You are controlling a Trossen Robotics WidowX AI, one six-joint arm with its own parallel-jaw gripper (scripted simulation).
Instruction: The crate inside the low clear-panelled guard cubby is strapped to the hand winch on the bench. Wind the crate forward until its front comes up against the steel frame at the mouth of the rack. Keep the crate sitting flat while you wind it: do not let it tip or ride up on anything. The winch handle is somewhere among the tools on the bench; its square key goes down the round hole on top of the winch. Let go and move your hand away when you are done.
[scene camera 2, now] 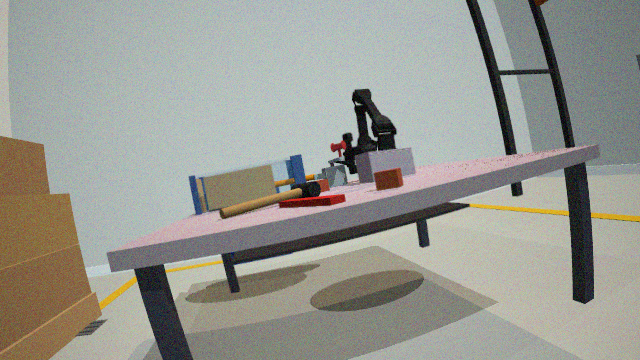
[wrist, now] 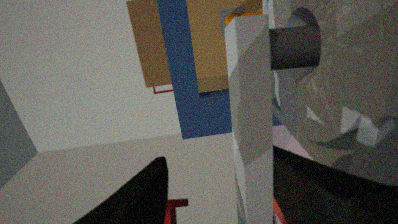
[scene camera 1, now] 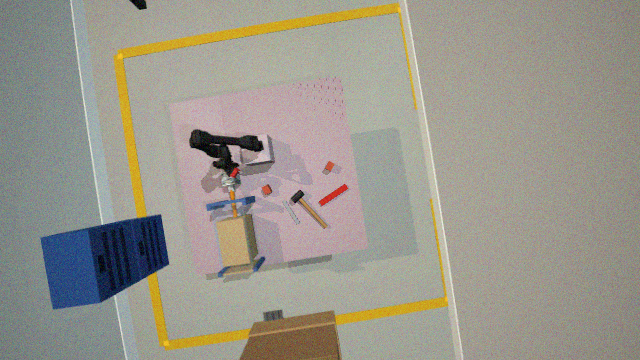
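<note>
Visible in the pictures: a hammer and my gripper.
</note>
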